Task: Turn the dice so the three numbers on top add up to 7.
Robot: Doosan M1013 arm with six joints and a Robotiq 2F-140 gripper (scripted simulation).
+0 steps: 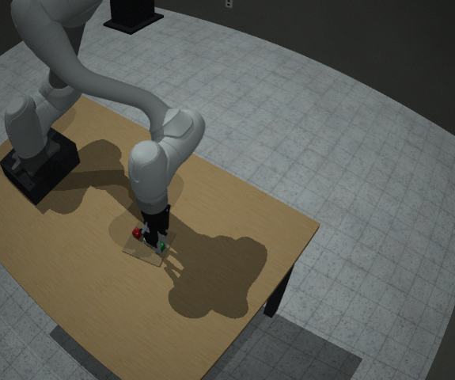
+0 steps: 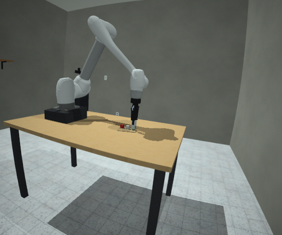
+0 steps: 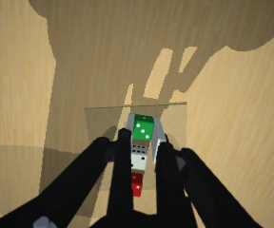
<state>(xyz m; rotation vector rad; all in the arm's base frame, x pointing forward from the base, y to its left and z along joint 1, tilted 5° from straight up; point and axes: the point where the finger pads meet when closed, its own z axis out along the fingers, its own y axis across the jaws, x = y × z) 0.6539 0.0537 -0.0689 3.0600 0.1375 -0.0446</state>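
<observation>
Right now the green die is 30 mm below my hand. From my hand the other things lie so: red die: 100 mm behind, 30 mm below, 10 mm to the right; white die: 50 mm behind, 30 mm below; tan mat: 50 mm behind, 40 mm below.
</observation>
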